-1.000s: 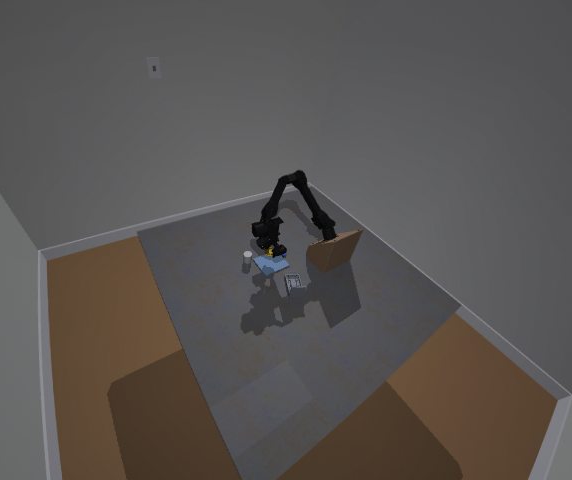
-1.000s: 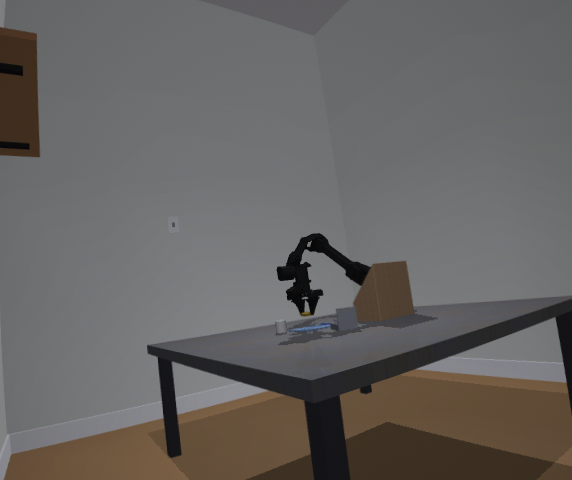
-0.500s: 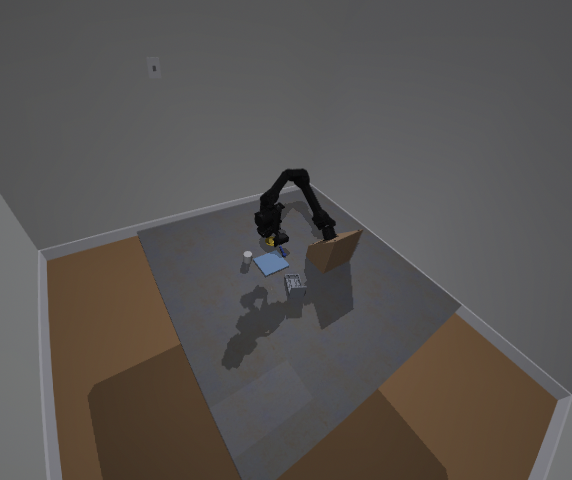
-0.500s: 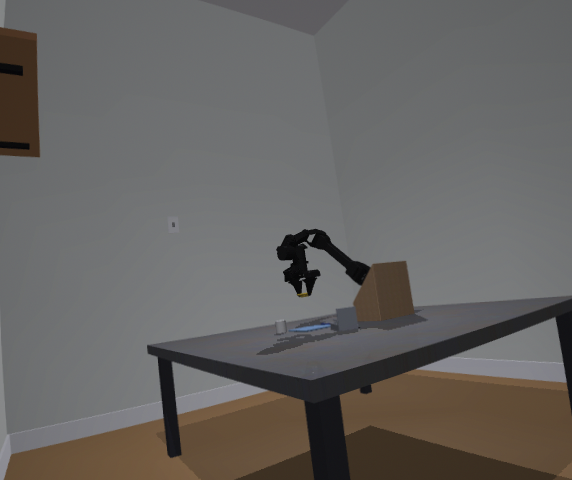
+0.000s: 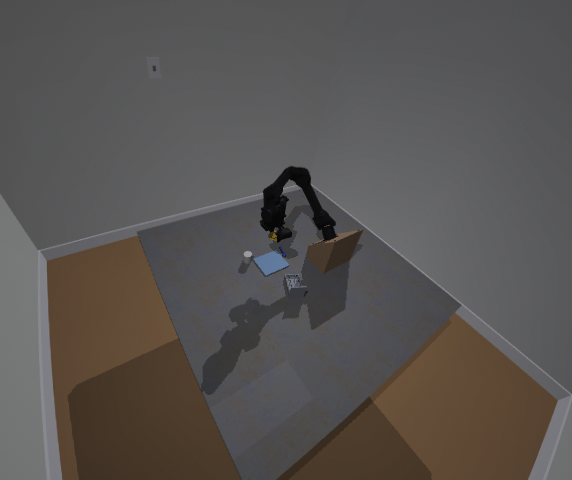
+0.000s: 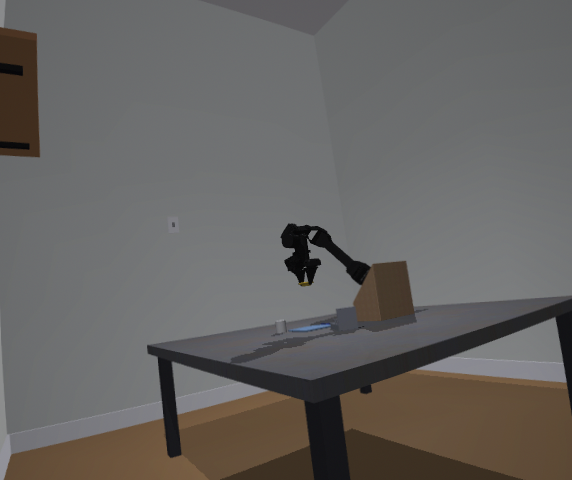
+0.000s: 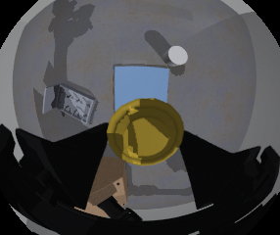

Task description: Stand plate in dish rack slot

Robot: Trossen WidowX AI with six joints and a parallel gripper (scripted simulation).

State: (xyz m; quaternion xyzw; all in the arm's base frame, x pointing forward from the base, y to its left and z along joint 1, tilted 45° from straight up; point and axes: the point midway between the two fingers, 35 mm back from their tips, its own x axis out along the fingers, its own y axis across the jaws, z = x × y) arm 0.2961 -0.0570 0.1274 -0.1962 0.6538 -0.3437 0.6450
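The grey dish rack is 19 cm to the left of my gripper tip, 16 cm below it and 1 cm ahead of it. Round my gripper tip: yellow plate: 1 cm above; then white cup: 16 cm below, 9 cm ahead, 8 cm to the right; then blue mat: 18 cm below.
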